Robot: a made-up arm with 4 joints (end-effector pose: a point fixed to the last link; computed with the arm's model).
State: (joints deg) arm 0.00 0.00 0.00 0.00
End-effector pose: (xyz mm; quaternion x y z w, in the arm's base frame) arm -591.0 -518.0 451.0 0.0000 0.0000 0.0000 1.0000
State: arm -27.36 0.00 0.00 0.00
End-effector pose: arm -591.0 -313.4 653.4 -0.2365 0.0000 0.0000 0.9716
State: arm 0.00 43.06 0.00 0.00
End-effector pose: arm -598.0 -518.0 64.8 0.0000 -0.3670 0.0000 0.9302
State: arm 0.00 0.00 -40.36 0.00
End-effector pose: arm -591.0 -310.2 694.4 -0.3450 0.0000 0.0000 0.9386
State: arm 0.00 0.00 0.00 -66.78
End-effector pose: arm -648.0 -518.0 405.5 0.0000 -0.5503 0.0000 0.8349
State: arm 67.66 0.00 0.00 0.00
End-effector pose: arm -591.0 -492.0 -225.9 0.5567 0.0000 0.0000 0.8307
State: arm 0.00 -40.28 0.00 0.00
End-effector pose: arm -345.2 -518.0 717.3 0.0000 0.3443 0.0000 0.9389
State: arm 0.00 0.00 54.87 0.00
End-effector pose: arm -591.0 -465.0 26.9 0.4607 0.0000 0.0000 0.8875
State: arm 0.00 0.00 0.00 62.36
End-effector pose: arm -529.3 -518.0 420.9 0.0000 0.5177 0.0000 0.8555
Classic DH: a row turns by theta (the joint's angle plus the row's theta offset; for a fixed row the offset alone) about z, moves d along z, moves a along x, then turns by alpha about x. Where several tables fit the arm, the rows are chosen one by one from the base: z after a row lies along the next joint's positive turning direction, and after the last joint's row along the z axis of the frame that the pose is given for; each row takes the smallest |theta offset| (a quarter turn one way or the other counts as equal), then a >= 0, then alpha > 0; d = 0 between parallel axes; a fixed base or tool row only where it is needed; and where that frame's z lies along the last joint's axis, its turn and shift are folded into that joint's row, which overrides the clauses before.
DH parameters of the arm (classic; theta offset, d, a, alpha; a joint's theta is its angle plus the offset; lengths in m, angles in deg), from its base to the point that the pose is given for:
base (fixed): 90 0.132 0 90
joint 1: 90 -0.105 0.117 -90
joint 2: 0 0.083 0.041 90
joint 3: 0 -0.48 0.095 90
joint 4: -90 -0.435 0.006 -90
tool (fixed): 180 0.066 0 0

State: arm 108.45 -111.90 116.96 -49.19
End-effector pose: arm -283.8 -723.4 -114.5 0.4441 0.8412 -0.2709 0.1474
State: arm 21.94 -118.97 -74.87 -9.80
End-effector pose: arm 575.4 -155.2 402.2 -0.1704 0.5310 0.6612 0.5017
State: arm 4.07 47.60 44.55 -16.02
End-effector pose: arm -332.3 -476.3 -260.8 0.3924 -0.4911 0.0858 0.7729
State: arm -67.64 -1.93 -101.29 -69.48
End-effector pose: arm -633.6 579.8 248.8 -0.8150 -0.0417 0.5711 0.0884
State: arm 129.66 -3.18 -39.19 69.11
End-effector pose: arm -502.0 -206.7 -483.2 0.5689 0.4015 0.4253 0.5782
